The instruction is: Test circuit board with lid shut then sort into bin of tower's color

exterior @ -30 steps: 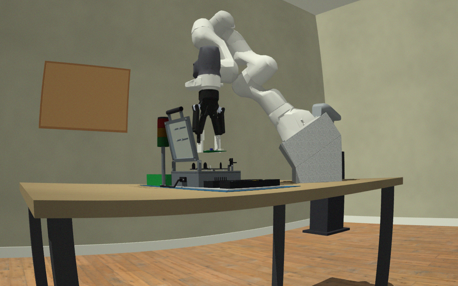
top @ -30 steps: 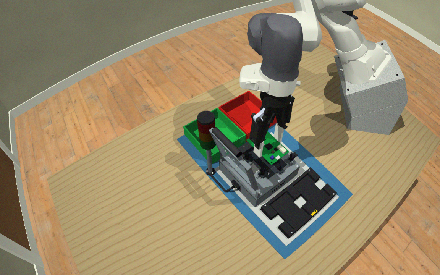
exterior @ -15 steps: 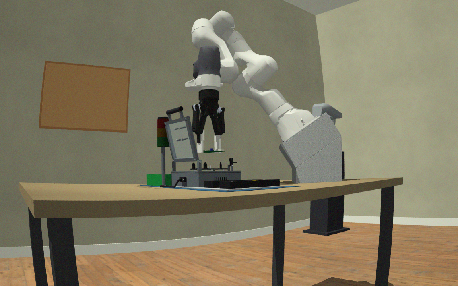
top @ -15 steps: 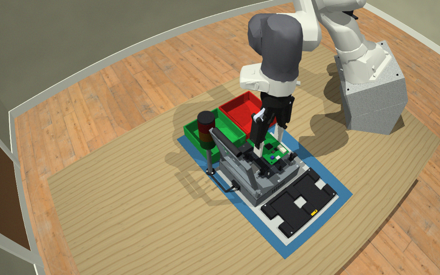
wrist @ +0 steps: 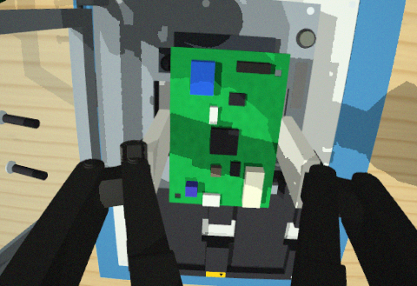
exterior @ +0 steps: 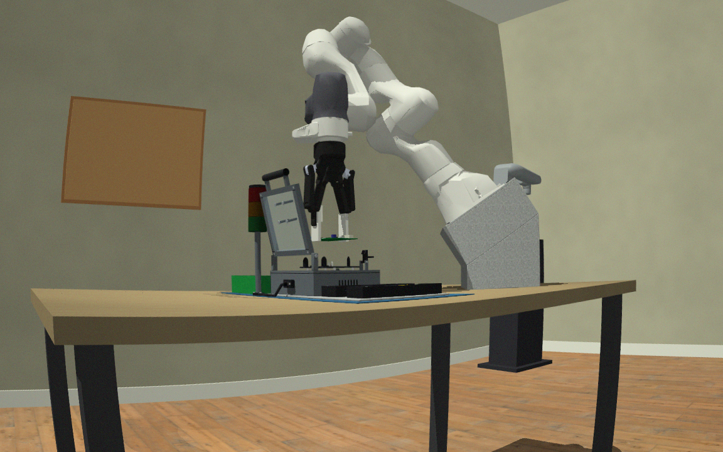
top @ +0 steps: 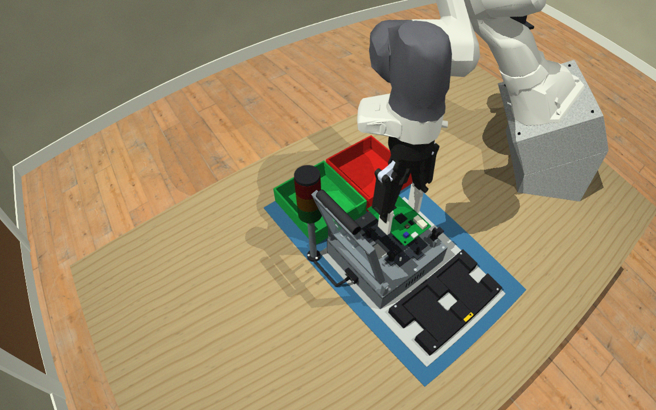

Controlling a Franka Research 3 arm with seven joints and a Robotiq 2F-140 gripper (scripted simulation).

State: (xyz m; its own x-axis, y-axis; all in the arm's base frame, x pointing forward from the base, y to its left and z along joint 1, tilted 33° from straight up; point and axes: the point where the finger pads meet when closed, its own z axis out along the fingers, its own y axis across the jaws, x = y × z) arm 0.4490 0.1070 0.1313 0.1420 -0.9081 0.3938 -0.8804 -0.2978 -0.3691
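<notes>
Right now the green circuit board is 2 cm below my hand. Also, from my hand: clear lid (12 cm ahead, 3 cm above, 2 cm to the left); latch hook (7 cm below, 7 cm behind, 5 cm to the left); tester plate (8 cm below, 1 cm to the left, 1 cm ahead).
</notes>
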